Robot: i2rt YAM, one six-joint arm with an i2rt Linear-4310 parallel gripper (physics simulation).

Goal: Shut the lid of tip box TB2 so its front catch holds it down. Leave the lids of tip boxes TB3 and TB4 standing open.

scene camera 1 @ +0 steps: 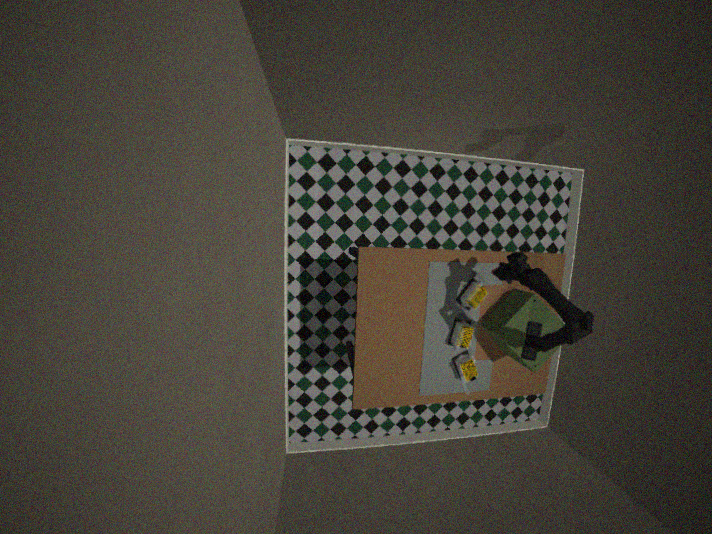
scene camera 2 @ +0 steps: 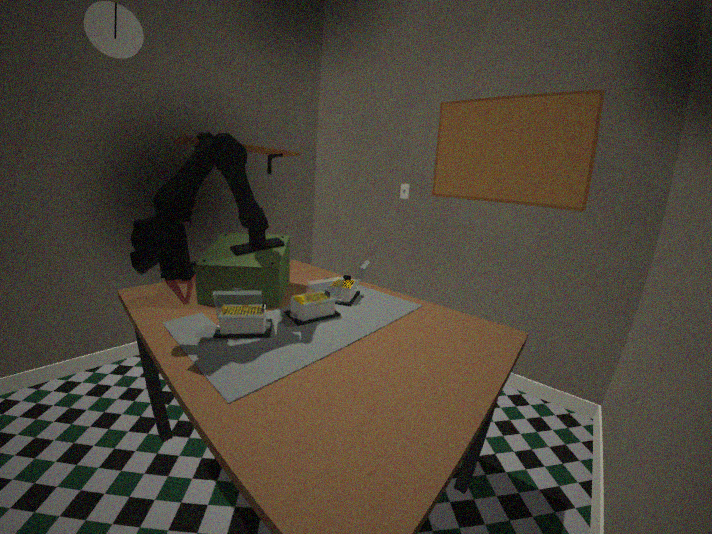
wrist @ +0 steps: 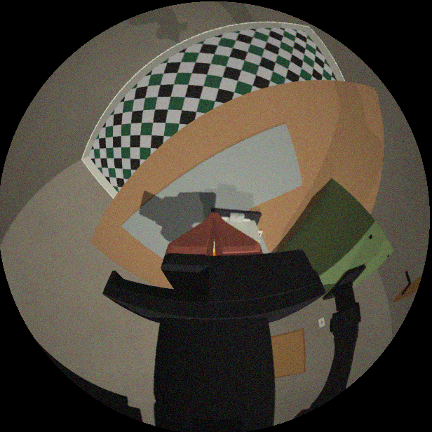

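Seen in the pictures: gripper, between the fingertips: (scene camera 1: 491,271) (scene camera 2: 186,303); arm's base, origin of its link: (scene camera 1: 531,340) (scene camera 2: 257,247).
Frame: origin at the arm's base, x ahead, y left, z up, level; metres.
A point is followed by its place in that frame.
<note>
Three white tip boxes with yellow tips stand in a row on dark bases; no labels are readable, so I cannot tell which is TB2, TB3 or TB4. The nearest box to the gripper (scene camera 1: 475,296) (scene camera 2: 241,323) has its clear lid (scene camera 2: 237,297) {x 0.377, y -0.198, z -0.045 m} standing up behind it. The middle box (scene camera 1: 463,336) (scene camera 2: 312,309) {x 0.349, y 0.041, z -0.137 m} and far box (scene camera 1: 468,369) (scene camera 2: 343,292) {x 0.275, y 0.218, z -0.135 m} show uncovered tips. A pale lid edge (scene camera 2: 324,282) {x 0.395, y 0.052, z -0.037 m} shows behind them. My gripper (scene camera 2: 184,293) {x 0.281, y -0.308, z -0.077 m} (wrist: 213,217) is shut and empty, red fingertips pointing down beside the nearest box. In the wrist view the fingers partly cover a box (wrist: 249,232).
The arm stands on a green block (scene camera 1: 537,313) {x -0.006, y -0.145, z -0.018 m} (scene camera 2: 238,281) {x 0.112, y -0.114, z -0.091 m} (wrist: 325,220) behind the boxes. The boxes stand on a grey mat (scene camera 1: 437,367) {x 0.384, y 0.288, z -0.178 m} (scene camera 2: 368,327) {x 0.476, y 0.167, z -0.178 m} (wrist: 250,165) on the brown table (scene camera 1: 385,327) {x 0.740, y 0.101, z -0.180 m} (scene camera 2: 373,402) {x 0.734, y -0.049, z -0.181 m} (wrist: 320,105). The arm casts a shadow over the mat.
</note>
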